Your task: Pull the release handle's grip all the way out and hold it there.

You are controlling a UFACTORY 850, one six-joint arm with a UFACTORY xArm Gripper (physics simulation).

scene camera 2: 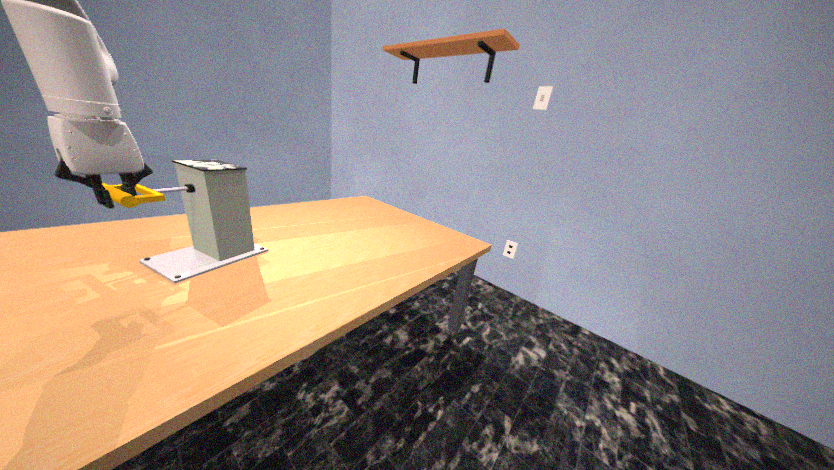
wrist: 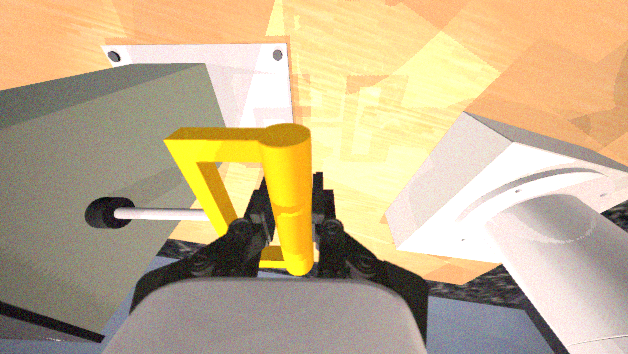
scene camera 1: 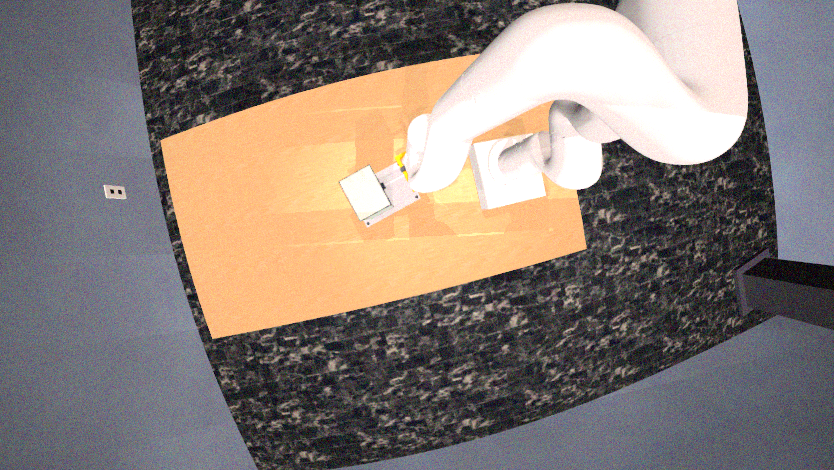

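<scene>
The release handle's yellow grip [scene camera 1: 400, 158] [scene camera 2: 129, 200] [wrist: 289, 165] is a D-shaped frame with a thick round bar. A thin pale rod [scene camera 2: 173, 189] [wrist: 160, 214] joins it to a black collar [scene camera 2: 189, 188] [wrist: 102, 212] on the side of a grey-green housing [scene camera 1: 365, 193] [scene camera 2: 224, 213] [wrist: 100, 165]. A clear length of rod shows between collar and grip. My gripper [wrist: 295, 186] is shut on the round bar, one black finger inside the frame and one outside it. In the scene camera 1 view the arm hides the fingers and part of the grip.
The housing stands on a pale base plate [scene camera 1: 402, 197] [scene camera 2: 169, 265] [wrist: 245, 65] with dark bolts, on a wooden table [scene camera 1: 262, 262] [scene camera 2: 326, 251]. The arm's white base block [scene camera 1: 513, 186] [wrist: 430, 175] stands on the grip's side. A wall shelf [scene camera 2: 452, 45] is high at the back.
</scene>
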